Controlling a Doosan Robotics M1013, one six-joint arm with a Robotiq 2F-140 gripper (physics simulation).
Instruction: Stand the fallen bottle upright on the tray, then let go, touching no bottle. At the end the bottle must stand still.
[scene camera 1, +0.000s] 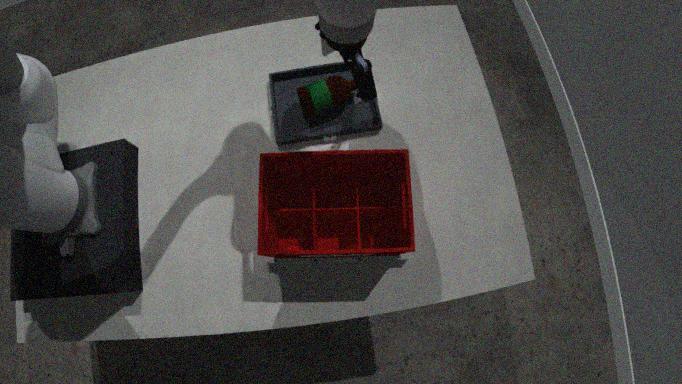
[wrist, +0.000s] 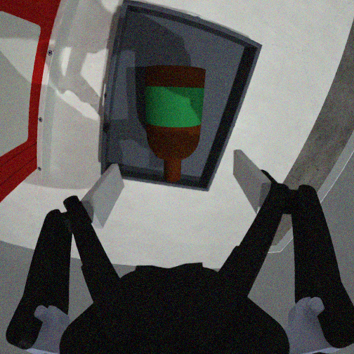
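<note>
The brown bottle with a green label lies on its side in the grey tray. In the wrist view its neck points toward my gripper and reaches the tray's near wall. My gripper is open and empty. In the wrist view its fingertips stand wide apart, one on each side of the line of the neck. In the scene view the gripper hangs over the neck end of the tray and hides part of the neck and the tray's wall.
A red crate with compartments stands beside the tray. A dark block carries the arm's base at the left. The white table lies under them, with the arm's shadow across it.
</note>
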